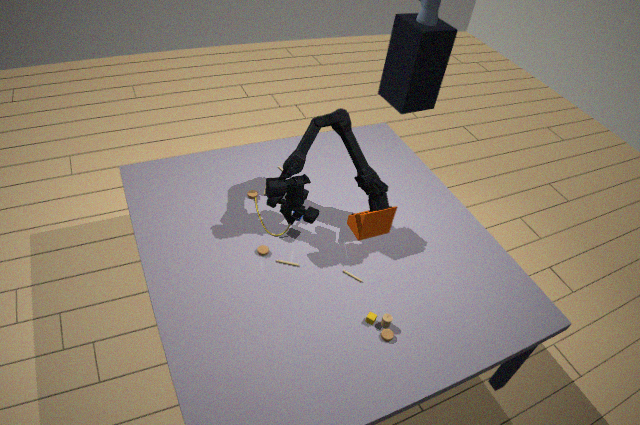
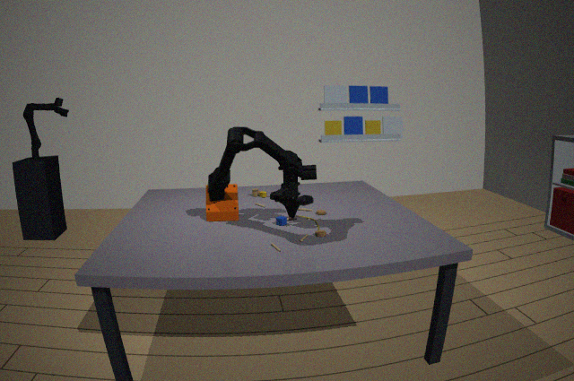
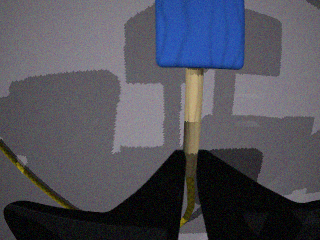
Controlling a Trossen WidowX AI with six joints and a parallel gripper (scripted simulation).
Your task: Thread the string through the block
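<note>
The blue cube lies 50 mm behind my gripper tip and 40 mm to the right of it. Also, from my gripper tip: wooden block 100 mm behind, 500 mm to the left; then yellow cube 60 mm behind, 470 mm to the left; then thin wooden stick 10 mm behind, 10 mm to the right.
</note>
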